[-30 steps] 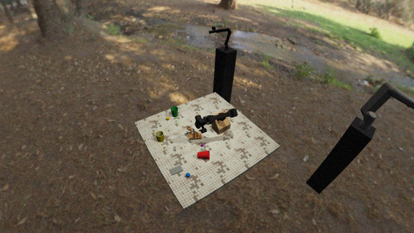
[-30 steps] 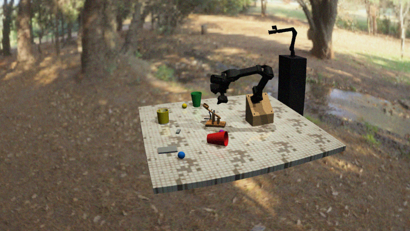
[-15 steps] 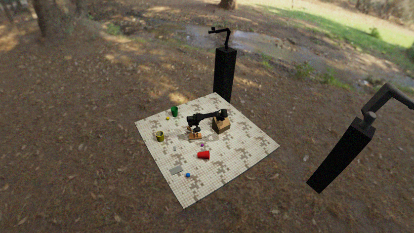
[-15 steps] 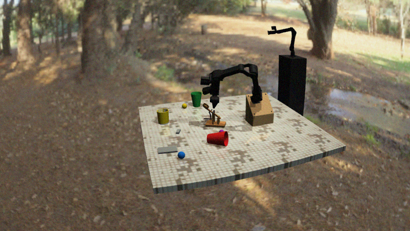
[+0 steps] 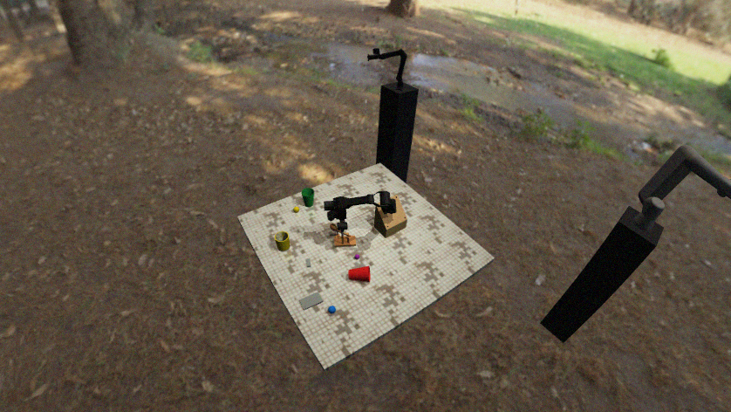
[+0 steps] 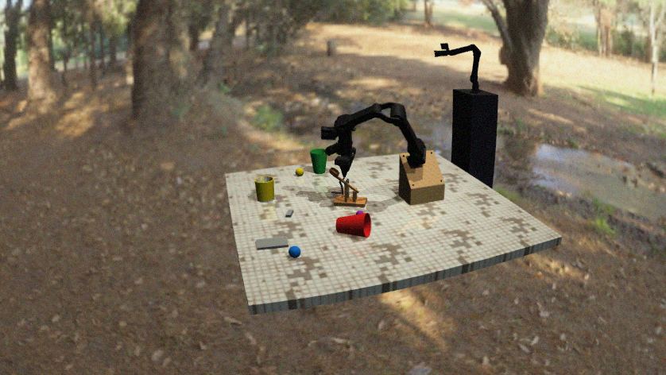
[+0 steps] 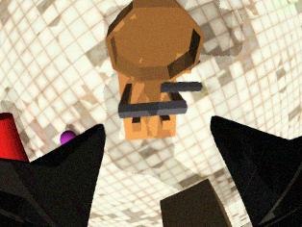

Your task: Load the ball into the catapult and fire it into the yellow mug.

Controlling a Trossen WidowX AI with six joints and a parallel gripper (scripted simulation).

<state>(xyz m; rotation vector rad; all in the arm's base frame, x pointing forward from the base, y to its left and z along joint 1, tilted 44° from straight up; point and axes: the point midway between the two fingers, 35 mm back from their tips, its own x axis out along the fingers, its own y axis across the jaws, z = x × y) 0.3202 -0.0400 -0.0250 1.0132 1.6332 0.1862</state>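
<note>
Now: gripper tip 6 cm above the orange catapult and 3 cm to the left of it. From my gripper tip the other things lie so: small grey block (27 cm ahead, 13 cm below, 3 cm to the left); then yellow mug (34 cm ahead, 18 cm to the right, 11 cm below); then purple ball (17 cm to the left, 12 cm below).
</note>
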